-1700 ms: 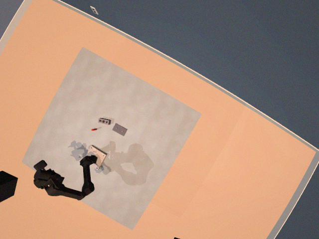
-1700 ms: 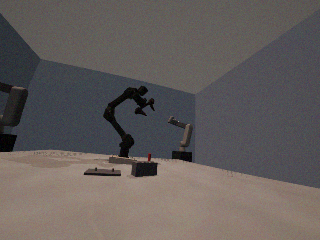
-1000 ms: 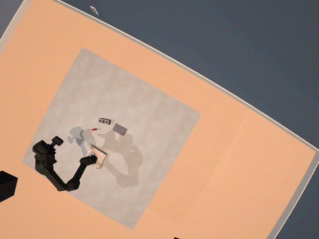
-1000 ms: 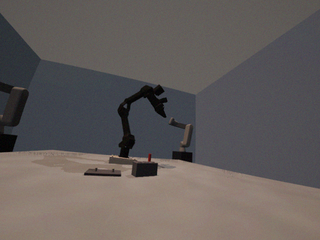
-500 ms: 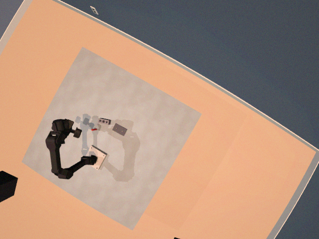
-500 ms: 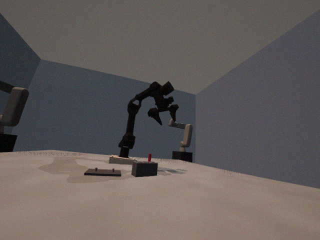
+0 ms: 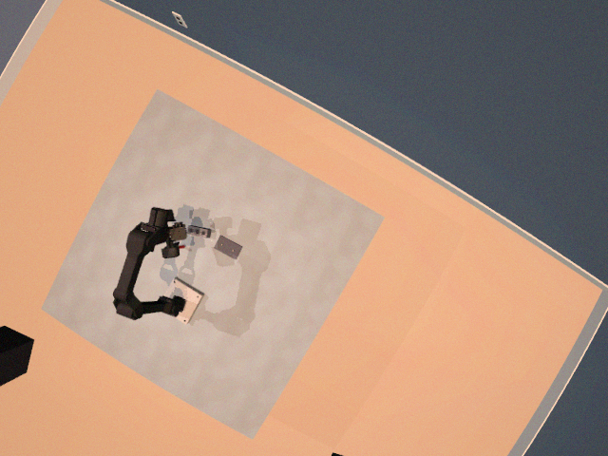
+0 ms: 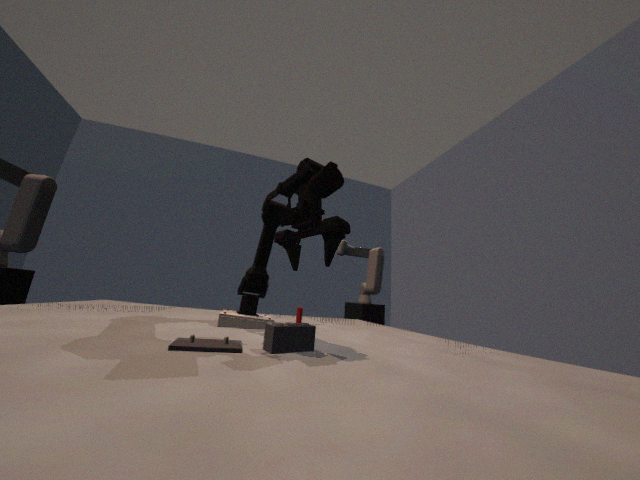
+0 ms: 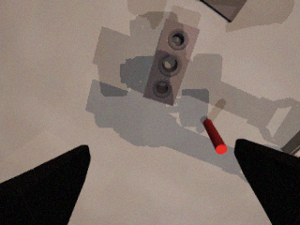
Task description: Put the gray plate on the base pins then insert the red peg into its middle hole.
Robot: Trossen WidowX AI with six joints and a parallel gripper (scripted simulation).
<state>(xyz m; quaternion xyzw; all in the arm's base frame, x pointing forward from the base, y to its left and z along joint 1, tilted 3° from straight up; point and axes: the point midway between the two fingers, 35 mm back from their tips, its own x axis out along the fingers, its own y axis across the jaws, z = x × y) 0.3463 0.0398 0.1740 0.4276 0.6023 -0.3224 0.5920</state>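
The gray plate is 13 cm below my gripper tip, 4 cm to the right of it and 1 cm ahead of it. Also, from my gripper tip: flat base (19 cm to the right, 16 cm below, 2 cm behind); red peg (13 cm below, 9 cm behind, 2 cm to the left).
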